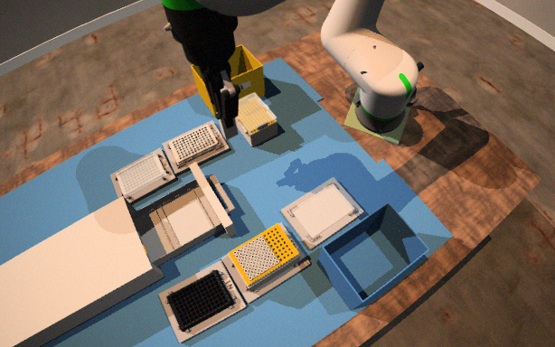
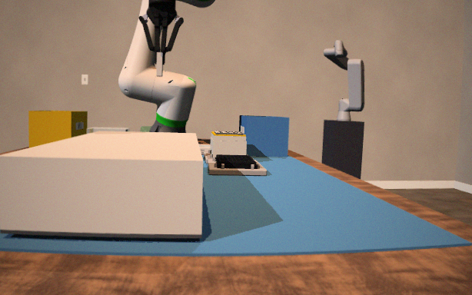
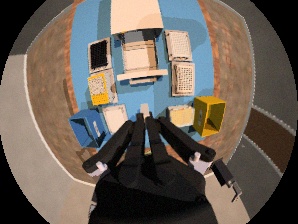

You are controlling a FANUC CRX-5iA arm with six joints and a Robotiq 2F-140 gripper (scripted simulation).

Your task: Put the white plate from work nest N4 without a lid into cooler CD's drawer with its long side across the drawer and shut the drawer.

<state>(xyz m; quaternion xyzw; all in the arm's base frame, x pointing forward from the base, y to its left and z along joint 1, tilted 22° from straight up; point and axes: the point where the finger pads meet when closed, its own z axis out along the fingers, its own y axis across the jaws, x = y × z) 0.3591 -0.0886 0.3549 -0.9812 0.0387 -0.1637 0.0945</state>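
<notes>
Right now my hand is 24 cm above the white plate, 20 cm to the left of it and 4 cm short of it. Round my hand: drawer 23 cm below, 20 cm ahead, 1 cm to the right; flat piece 24 cm below, 17 cm to the left, 12 cm behind; yellow rack 20 cm below, 18 cm to the left, 5 cm ahead.
</notes>
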